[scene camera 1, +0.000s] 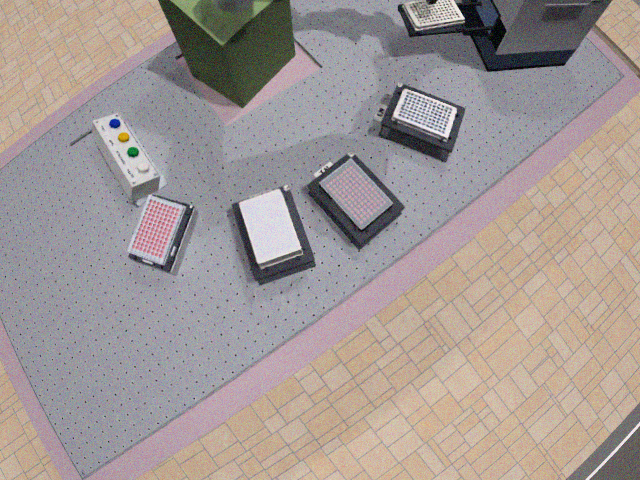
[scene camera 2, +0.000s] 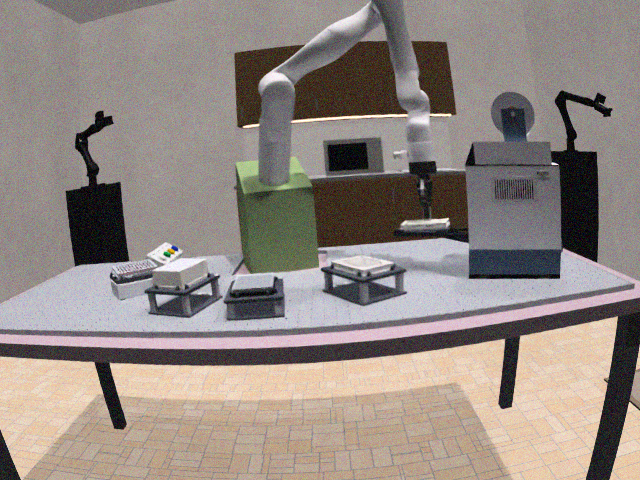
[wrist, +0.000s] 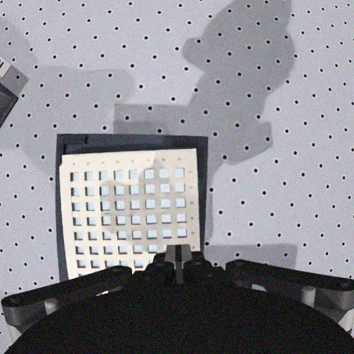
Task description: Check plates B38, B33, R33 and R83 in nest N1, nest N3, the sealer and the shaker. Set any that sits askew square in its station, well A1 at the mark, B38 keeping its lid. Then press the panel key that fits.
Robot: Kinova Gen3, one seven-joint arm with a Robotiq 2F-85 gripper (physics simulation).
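Note:
My gripper is shut and empty, low over a cream plate on the dark tray of the sealer. In the wrist view the plate is turned slightly against the tray; its lower part is hidden. Touch cannot be told. A white plate sits on the station nearest the sealer. A pinkish plate, a tall white lidded plate and a red-welled plate sit on three others. Plate names are unreadable.
The key panel has blue, yellow, green and white keys. The green arm pedestal stands behind the stations. A station corner shows at the wrist view's left edge.

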